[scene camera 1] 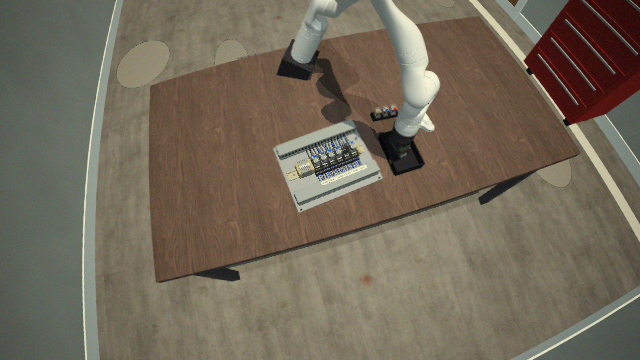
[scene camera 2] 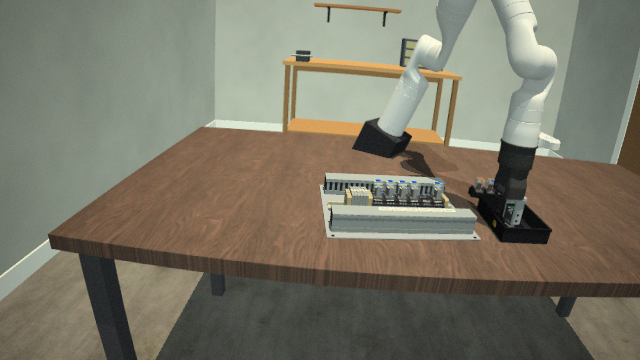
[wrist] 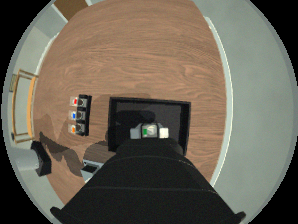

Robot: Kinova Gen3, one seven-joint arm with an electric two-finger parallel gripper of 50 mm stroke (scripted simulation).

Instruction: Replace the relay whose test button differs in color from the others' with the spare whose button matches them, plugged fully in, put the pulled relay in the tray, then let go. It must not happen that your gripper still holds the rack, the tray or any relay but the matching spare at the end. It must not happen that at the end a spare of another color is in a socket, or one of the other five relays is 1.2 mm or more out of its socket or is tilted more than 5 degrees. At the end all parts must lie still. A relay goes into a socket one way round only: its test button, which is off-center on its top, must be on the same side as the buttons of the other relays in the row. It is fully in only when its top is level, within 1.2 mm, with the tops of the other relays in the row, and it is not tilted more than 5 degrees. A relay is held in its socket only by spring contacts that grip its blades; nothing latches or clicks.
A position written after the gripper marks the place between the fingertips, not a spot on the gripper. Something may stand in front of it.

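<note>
The gripper appears at (scene camera 2: 510,220), and the wrist view shows the gripper as well (wrist: 149,128).
</note>
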